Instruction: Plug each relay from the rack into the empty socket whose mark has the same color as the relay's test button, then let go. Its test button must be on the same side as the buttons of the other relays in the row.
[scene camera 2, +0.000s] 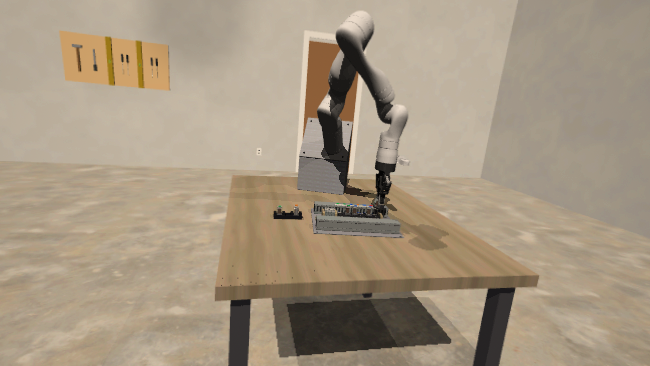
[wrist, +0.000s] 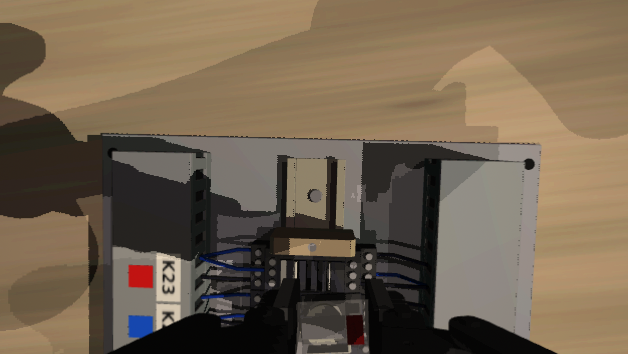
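Where they show: gripper, fingertip midpoint: (scene camera 2: 379, 202) (wrist: 332, 301); arm's base, origin of the base link: (scene camera 2: 333, 146).
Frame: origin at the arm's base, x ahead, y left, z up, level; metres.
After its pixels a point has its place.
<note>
My gripper (scene camera 2: 381, 209) {z -0.143, x 0.466, y -0.086 m} (wrist: 332, 301) {z -0.143, x 0.466, y -0.086 m} is shut on a clear relay (wrist: 321, 316) {z -0.125, x 0.463, y -0.083 m} with a red test button (wrist: 355, 329) {z -0.123, x 0.472, y -0.092 m} on its right side in the wrist view. The fingers are low over the right end of the socket row in the scene view. In the wrist view the K23 socket (wrist: 314, 274) {z -0.198, x 0.455, y -0.086 m} shows bare slots just beyond the held relay, beside the red mark (wrist: 140, 276) {z -0.186, x 0.373, y -0.043 m}. A blue mark (wrist: 140, 326) {z -0.186, x 0.360, y -0.068 m} is below it. The gripper hides the other sockets there. The black rack (scene camera 2: 287, 216) {z -0.219, x 0.298, y -0.386 m} holds two relays, one with a green button (scene camera 2: 279, 207) {z -0.185, x 0.283, y -0.414 m} and one with an orange button (scene camera 2: 296, 206) {z -0.181, x 0.303, y -0.353 m}.
Grey wiring ducts (scene camera 2: 357, 226) {z -0.206, x 0.505, y -0.214 m} (wrist: 480, 240) {z -0.187, x 0.541, y -0.105 m} flank the row on the panel (wrist: 250, 160) {z -0.227, x 0.446, y -0.012 m}. A tan end stop (wrist: 335, 247) {z -0.189, x 0.473, y -0.076 m} stands on the metal rail (wrist: 308, 175) {z -0.226, x 0.474, y -0.037 m} beyond the K23 socket. Blue and black wires run from the sockets to the ducts. The rack lies left of the panel on the table (scene camera 2: 280, 260) {z -0.230, x 0.593, y -0.553 m}.
</note>
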